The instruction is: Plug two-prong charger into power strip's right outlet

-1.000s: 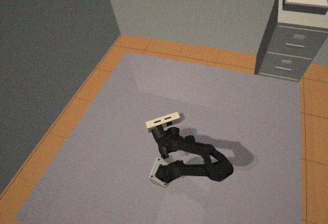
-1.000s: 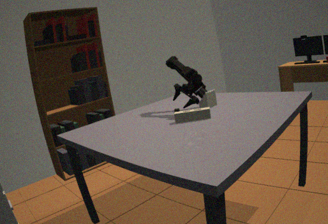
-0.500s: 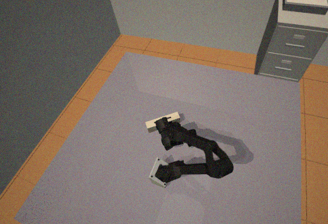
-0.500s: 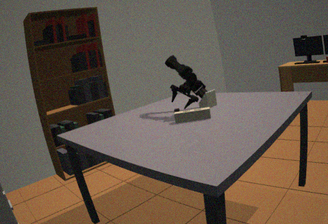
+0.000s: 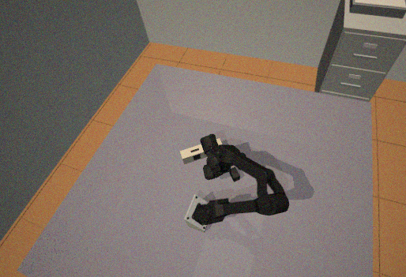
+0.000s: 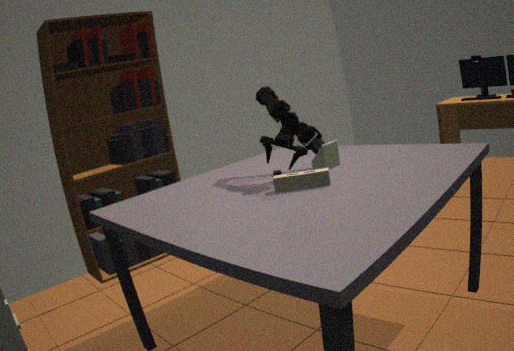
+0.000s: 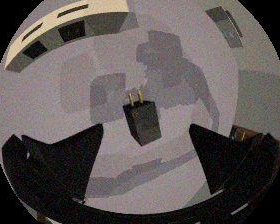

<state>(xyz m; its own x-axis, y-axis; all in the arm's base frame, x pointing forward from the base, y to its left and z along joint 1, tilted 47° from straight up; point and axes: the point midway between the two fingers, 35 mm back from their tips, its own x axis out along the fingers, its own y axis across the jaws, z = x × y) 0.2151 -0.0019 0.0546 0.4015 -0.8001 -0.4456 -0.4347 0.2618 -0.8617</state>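
My gripper tip is 40 mm above the dark charger and 10 mm short of it.
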